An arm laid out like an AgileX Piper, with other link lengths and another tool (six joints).
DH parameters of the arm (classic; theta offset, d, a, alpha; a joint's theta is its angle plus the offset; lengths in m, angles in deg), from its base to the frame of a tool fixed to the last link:
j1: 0 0.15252 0 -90
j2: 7.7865 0 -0.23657 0
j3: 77.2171 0 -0.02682 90
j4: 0 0.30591 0 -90
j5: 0 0 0 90
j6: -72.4 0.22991 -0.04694 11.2
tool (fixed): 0 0.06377 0 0
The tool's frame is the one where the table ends.
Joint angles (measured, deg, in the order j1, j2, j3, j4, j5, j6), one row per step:
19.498, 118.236, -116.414, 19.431, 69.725, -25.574
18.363, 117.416, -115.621, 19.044, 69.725, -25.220
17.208, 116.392, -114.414, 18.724, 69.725, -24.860
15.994, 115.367, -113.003, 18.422, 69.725, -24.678
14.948, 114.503, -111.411, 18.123, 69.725, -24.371
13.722, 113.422, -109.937, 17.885, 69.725, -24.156
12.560, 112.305, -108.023, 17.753, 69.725, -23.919
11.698, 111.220, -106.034, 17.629, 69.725, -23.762
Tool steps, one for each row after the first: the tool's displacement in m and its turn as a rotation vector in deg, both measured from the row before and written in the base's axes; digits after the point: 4 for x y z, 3 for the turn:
0.0045, -0.0120, 0.0014, -0.260, -0.002, -1.463
0.0028, -0.0124, 0.0004, -0.258, 0.224, -1.485
0.0020, -0.0131, -0.0012, -0.347, 0.356, -1.387
0.0003, -0.0117, -0.0040, -0.393, 0.740, -1.327
0.0010, -0.0129, -0.0010, -0.266, 0.402, -1.423
-0.0013, -0.0122, -0.0037, -0.241, 0.832, -1.375
-0.0033, -0.0095, -0.0046, -0.267, 0.913, -1.003

